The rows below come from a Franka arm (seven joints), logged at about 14 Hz.
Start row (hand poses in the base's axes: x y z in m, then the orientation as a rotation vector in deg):
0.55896 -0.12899 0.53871 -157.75 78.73 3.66
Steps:
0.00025 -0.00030 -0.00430 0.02 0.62 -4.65
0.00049 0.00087 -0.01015 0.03 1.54 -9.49
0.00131 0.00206 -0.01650 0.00 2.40 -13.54
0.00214 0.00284 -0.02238 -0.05 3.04 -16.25
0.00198 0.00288 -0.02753 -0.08 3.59 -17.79
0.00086 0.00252 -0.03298 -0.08 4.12 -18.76
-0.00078 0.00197 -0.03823 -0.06 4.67 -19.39
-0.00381 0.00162 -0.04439 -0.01 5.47 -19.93
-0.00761 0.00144 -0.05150 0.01 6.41 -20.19
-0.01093 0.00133 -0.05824 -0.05 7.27 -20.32
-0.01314 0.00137 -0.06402 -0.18 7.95 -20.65
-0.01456 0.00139 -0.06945 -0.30 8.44 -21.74
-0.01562 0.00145 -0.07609 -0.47 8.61 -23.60
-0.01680 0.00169 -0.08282 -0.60 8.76 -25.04
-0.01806 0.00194 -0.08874 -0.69 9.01 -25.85
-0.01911 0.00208 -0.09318 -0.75 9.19 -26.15
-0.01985 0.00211 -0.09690 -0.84 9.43 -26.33
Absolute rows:
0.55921 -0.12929 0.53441 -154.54 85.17 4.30
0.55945 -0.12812 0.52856 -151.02 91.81 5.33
0.56027 -0.12693 0.52221 -147.91 97.30 6.29
0.56110 -0.12615 0.51633 -145.76 100.95 7.00
0.56094 -0.12611 0.51118 -144.54 103.06 7.67
0.55982 -0.12647 0.50573 -143.80 104.42 8.35
0.55818 -0.12702 0.50048 -143.35 105.34 9.10
0.55515 -0.12737 0.49432 -143.01 106.21 10.22
0.55135 -0.12755 0.48721 -142.99 106.77 11.55
0.54803 -0.12766 0.48047 -143.11 107.19 12.72
0.54582 -0.12762 0.47469 -143.05 107.86 13.58
0.54440 -0.12760 0.46926 -142.21 109.40 14.14
0.54334 -0.12754 0.46262 140.29 -111.61 -14.13
0.54216 -0.12730 0.45589 138.74 -113.28 -14.14
0.54090 -0.12705 0.44997 137.77 -114.15 -14.36
0.53985 -0.12691 0.44553 137.35 -114.43 -14.54
0.53911 -0.12688 0.44181 137.01 -114.53 -14.78

